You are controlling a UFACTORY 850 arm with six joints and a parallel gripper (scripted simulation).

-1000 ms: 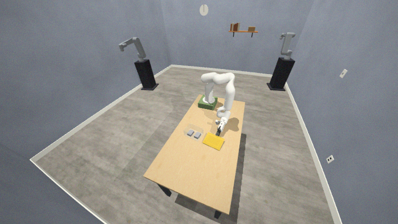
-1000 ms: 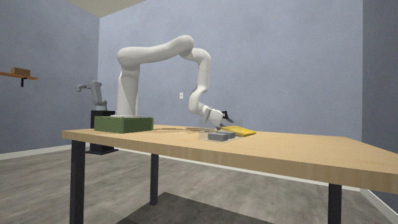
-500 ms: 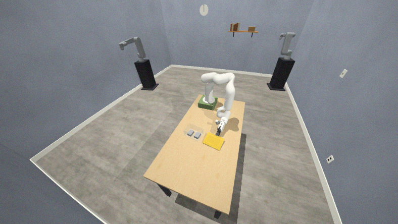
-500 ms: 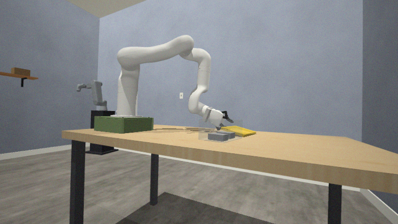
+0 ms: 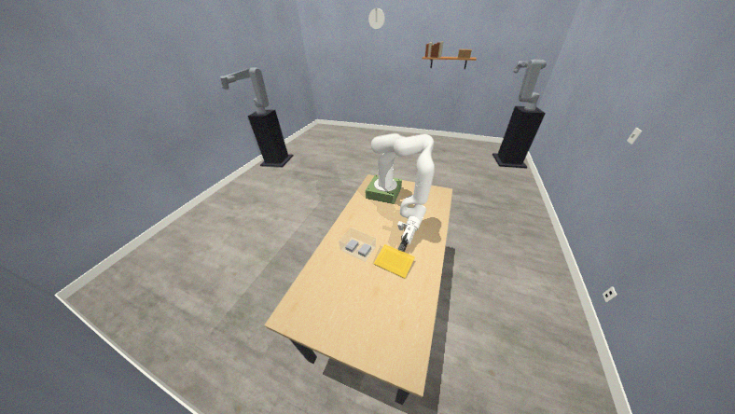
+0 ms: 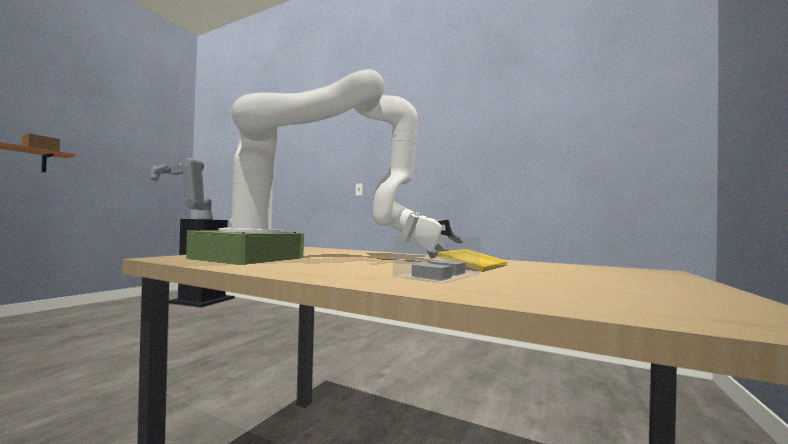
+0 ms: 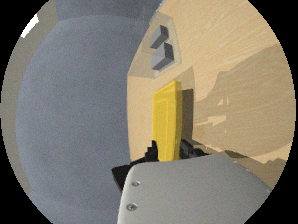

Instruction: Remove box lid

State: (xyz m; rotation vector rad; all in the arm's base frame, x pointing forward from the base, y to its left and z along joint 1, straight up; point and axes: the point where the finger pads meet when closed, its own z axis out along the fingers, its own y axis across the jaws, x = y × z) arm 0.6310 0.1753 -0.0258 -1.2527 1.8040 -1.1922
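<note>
Right now my hand is 7 cm short of the yellow lid, 4 cm to the left of it and 3 cm above it. From my hand the other things lie so: clear box: 28 cm to the right, 1 cm below.
</note>
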